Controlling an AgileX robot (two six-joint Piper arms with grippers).
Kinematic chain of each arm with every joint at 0, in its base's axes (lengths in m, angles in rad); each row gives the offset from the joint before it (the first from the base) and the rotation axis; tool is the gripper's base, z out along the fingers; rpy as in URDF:
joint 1: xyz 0 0 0.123 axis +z
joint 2: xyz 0 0 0 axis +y
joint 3: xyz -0.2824 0 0.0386 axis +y
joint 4: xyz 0.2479 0 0.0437 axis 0.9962 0 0.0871
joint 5: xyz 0 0 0 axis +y
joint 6: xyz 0.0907 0 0.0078 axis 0.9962 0 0.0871
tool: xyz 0 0 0 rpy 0 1.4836 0
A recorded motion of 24 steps. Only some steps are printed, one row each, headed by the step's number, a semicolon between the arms.
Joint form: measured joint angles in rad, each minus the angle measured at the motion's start. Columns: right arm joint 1, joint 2, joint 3, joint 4, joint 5, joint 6; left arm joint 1, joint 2, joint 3, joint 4, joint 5, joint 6.
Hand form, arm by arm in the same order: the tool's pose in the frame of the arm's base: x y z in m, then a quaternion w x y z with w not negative. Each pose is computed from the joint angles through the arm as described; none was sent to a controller.
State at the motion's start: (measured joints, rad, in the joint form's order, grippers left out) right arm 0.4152 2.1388 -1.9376 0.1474 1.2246 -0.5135; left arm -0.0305 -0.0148 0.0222 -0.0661 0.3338 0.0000
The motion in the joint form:
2: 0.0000 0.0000 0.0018 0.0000 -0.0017 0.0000; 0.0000 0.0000 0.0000 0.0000 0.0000 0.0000
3: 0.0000 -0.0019 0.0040 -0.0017 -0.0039 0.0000; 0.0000 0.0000 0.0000 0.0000 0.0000 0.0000
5: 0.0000 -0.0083 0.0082 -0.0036 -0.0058 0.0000; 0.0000 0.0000 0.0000 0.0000 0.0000 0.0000
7: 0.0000 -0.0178 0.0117 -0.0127 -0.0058 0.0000; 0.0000 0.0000 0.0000 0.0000 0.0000 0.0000
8: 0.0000 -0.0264 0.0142 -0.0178 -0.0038 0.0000; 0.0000 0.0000 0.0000 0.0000 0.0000 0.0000
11: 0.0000 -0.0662 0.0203 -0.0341 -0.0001 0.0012; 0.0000 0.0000 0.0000 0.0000 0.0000 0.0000
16: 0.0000 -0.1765 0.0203 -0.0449 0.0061 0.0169; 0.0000 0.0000 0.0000 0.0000 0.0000 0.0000
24: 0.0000 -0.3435 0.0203 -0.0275 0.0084 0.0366; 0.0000 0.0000 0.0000 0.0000 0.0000 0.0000
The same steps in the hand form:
2: 0.4131 0.1958 0.2454 0.11885 -0.42849 0.89327 0.06590; 0.0533 -0.0036 0.1763 0.61102 -0.00601 0.79073 -0.03699
3: 0.4129 0.1956 0.2457 0.11976 -0.42857 0.89317 0.06501; 0.0533 -0.0036 0.1763 0.61102 -0.00601 0.79073 -0.03699
5: 0.4121 0.1950 0.2475 0.12175 -0.42870 0.89292 0.06399; 0.0533 -0.0036 0.1763 0.61102 -0.00601 0.79073 -0.03699
7: 0.4110 0.1937 0.2508 0.12454 -0.42979 0.89232 0.05948; 0.0533 -0.0036 0.1763 0.61102 -0.00601 0.79073 -0.03699
8: 0.4097 0.1927 0.2539 0.12647 -0.43050 0.89187 0.05696; 0.0533 -0.0036 0.1763 0.61102 -0.00601 0.79073 -0.03699
11: 0.4044 0.1889 0.2698 0.14095 -0.43186 0.88953 0.04862; 0.0533 -0.0036 0.1763 0.61102 -0.00601 0.79073 -0.03699
16: 0.3871 0.1802 0.3177 0.19164 -0.42486 0.88370 0.04290; 0.0533 -0.0036 0.1763 0.61102 -0.00601 0.79073 -0.03699
24: 0.3512 0.1661 0.3860 0.27133 -0.41115 0.86873 0.05144; 0.0533 -0.0036 0.1763 0.61102 -0.00601 0.79073 -0.03699

